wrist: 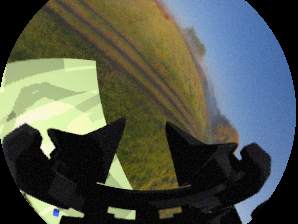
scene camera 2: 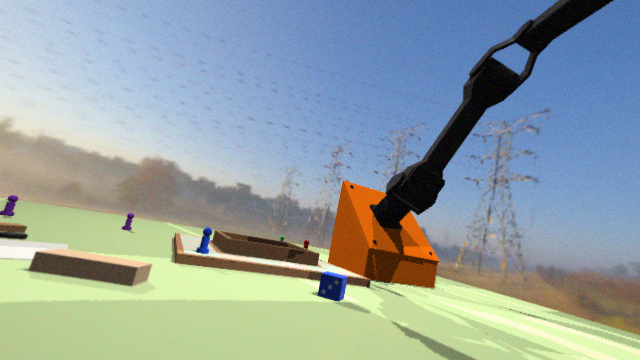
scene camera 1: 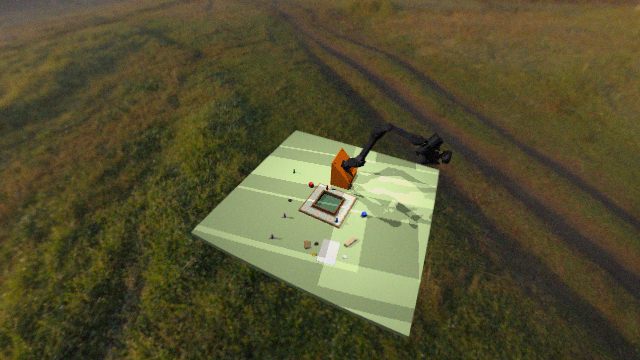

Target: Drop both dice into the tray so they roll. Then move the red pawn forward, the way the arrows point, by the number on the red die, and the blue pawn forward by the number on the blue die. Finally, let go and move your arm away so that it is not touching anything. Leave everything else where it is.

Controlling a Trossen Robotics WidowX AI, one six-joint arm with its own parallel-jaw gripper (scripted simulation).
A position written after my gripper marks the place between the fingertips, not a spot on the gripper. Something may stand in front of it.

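There is a wooden block [scene camera 2: 95, 267] that I can see, though in the wrist view the block is out of frame. As for my gripper [wrist: 145, 122], it holds nothing and is open.
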